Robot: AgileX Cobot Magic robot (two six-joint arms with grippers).
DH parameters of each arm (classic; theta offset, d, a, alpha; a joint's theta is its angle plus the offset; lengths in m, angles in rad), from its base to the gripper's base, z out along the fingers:
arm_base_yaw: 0 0.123 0 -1.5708
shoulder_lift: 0.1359 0 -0.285 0
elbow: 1.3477 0 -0.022 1.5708
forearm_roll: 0 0.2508 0 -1.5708
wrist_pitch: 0 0 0.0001 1.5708
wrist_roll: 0 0.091 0 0
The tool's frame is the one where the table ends.
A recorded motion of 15 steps. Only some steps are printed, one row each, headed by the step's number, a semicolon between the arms.
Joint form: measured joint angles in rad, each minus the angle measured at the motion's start. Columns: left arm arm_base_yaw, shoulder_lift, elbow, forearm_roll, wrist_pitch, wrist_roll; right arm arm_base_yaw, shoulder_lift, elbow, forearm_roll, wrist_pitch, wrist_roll.
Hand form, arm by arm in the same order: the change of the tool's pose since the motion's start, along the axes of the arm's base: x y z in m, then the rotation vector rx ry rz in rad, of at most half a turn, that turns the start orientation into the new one. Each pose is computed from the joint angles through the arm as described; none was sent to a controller.
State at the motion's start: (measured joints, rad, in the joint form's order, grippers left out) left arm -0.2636 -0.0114 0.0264 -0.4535 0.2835 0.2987; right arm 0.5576 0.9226 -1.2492 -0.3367 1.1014 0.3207
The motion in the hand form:
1: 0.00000 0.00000 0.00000 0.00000 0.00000 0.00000; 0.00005 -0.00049 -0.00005 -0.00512 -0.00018 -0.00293
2: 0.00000 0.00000 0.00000 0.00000 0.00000 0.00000; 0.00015 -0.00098 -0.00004 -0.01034 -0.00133 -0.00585
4: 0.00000 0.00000 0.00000 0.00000 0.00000 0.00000; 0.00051 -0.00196 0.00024 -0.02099 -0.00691 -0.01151
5: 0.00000 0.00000 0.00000 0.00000 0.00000 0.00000; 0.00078 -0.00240 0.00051 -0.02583 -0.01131 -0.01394
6: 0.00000 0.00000 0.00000 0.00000 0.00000 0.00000; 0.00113 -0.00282 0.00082 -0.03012 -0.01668 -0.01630
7: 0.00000 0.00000 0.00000 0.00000 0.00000 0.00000; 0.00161 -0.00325 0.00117 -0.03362 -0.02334 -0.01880
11: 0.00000 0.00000 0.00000 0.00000 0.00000 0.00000; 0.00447 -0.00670 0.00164 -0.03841 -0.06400 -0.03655
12: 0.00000 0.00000 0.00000 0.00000 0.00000 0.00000; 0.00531 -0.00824 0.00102 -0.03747 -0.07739 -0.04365
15: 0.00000 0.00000 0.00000 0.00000 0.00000 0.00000; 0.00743 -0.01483 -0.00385 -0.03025 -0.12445 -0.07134
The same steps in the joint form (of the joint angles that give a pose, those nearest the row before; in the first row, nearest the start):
1: 0.0000 0.0000 0.0000 0.0000 0.0000 0.0000; 0.0000 0.0000 0.0000 -0.0052 0.0027 -0.0001
2: 0.0000 0.0000 0.0000 0.0000 0.0000 0.0000; 0.0000 0.0000 0.0000 -0.0110 0.0046 0.0000
4: 0.0000 0.0000 0.0000 0.0000 0.0000 0.0000; 0.0000 0.0000 0.0000 -0.0243 0.0056 0.0000
5: 0.0000 0.0000 0.0000 0.0000 0.0000 0.0000; -0.0001 0.0000 0.0000 -0.0311 0.0043 -0.0001
6: 0.0000 0.0000 0.0000 0.0000 0.0000 0.0000; -0.0006 0.0000 0.0001 -0.0378 0.0017 -0.0001
7: 0.0000 0.0000 0.0000 0.0000 0.0000 0.0000; -0.0020 0.0000 0.0006 -0.0442 -0.0029 0.0000
11: 0.0000 0.0000 0.0000 0.0000 0.0000 0.0000; -0.0262 -0.0057 0.0142 -0.0647 -0.0465 0.0000
12: 0.0000 0.0000 0.0000 0.0000 0.0000 0.0000; -0.0384 -0.0097 0.0231 -0.0681 -0.0650 0.0000
15: 0.0000 0.0000 0.0000 0.0000 0.0000 0.0000; -0.0908 -0.0316 0.0695 -0.0733 -0.1411 0.0000

